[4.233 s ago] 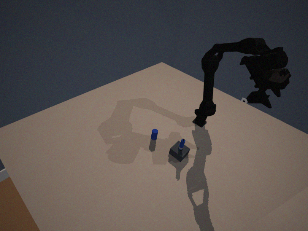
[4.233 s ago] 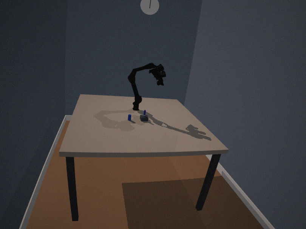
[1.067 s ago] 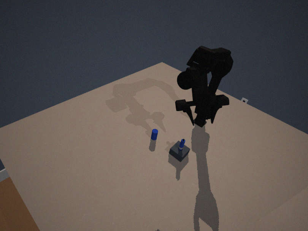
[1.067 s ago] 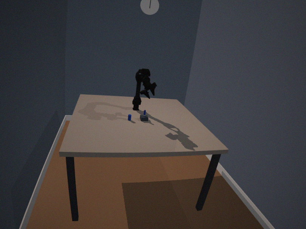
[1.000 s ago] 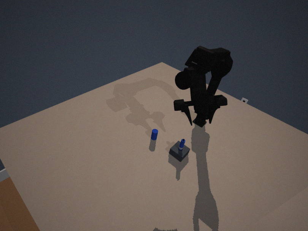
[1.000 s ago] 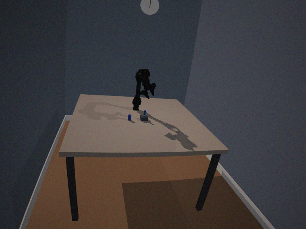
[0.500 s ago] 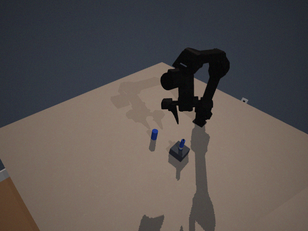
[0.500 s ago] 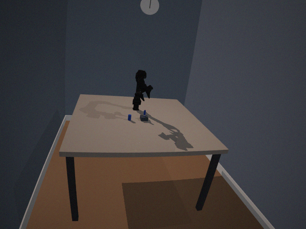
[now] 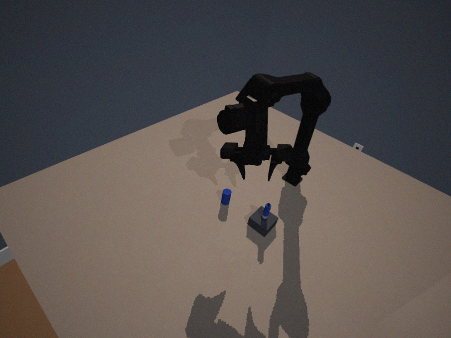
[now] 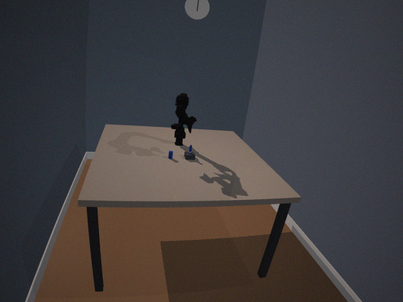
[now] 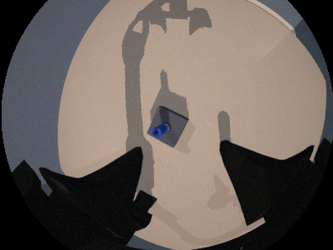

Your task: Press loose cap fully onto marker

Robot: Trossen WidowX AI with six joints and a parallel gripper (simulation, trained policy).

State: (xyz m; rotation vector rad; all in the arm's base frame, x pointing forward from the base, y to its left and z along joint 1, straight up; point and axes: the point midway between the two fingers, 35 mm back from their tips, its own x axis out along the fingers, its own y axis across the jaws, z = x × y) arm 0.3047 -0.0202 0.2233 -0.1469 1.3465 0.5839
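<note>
Right now my gripper tip is 10 mm past the blue cap, 100 mm to the left of it and 160 mm above it. The rest, counted from my gripper tip: dark grey holder block (30 mm behind, 50 mm to the left, 170 mm below).
</note>
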